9 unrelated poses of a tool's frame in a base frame.
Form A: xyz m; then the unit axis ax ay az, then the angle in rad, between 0 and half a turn.
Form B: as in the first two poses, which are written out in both.
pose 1, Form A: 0.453, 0.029, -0.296, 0.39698, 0.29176, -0.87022, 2.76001
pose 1, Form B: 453, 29, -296, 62.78, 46.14, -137.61
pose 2, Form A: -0.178, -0.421, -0.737, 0.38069, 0.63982, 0.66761, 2.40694
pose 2, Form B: -178, -421, -737, 52.50, 88.24, 92.07
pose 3, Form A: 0.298, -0.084, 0.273, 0.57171, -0.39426, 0.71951, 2.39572
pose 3, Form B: 298, -84, 273, 78.48, -54.12, 98.76
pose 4, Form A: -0.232, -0.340, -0.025, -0.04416, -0.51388, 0.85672, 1.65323
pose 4, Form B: -232, -340, -25, -4.18, -48.68, 81.15
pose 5, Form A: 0.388, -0.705, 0.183, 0.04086, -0.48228, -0.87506, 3.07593
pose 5, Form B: 388, -705, 183, 7.20, -85.00, -154.22
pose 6, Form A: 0.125, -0.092, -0.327, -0.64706, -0.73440, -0.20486, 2.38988
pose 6, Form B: 125, -92, -327, -88.60, -100.56, -28.05
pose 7, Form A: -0.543, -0.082, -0.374, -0.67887, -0.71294, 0.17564, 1.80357
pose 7, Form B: -543, -82, -374, -70.15, -73.67, 18.15
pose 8, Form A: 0.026, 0.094, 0.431, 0.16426, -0.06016, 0.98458, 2.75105
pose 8, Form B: 26, 94, 431, 25.89, -9.48, 155.19
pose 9, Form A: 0.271, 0.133, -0.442, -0.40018, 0.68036, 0.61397, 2.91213
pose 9, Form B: 271, 133, -442, -66.77, 113.52, 102.44
